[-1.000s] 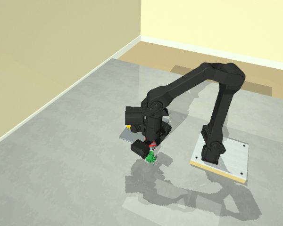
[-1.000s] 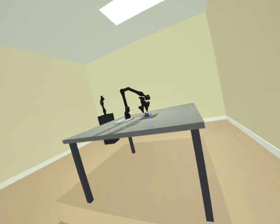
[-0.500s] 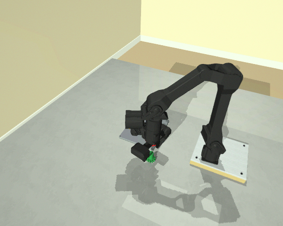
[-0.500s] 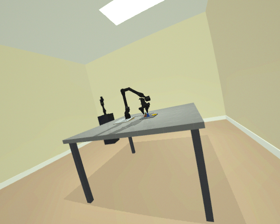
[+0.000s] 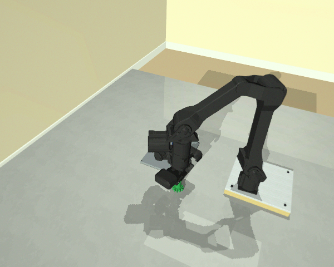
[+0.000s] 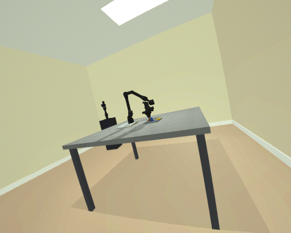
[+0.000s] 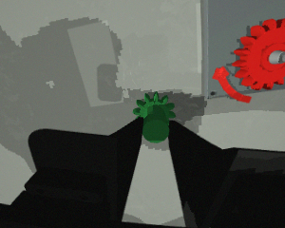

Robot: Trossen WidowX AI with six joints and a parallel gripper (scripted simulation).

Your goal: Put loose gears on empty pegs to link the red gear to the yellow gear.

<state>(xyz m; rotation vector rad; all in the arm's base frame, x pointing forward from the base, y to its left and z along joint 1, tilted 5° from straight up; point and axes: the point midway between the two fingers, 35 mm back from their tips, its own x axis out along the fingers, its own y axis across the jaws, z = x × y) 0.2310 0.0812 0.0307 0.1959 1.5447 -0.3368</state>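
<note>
My gripper tip is 18 cm to the left of the blue gear and 7 cm short of it. Round my gripper tip: green gear (1 cm below); then red arrow (7 cm to the right, 2 cm below, 1 cm ahead); then red gear (10 cm to the right, 3 cm ahead, 1 cm below).
</note>
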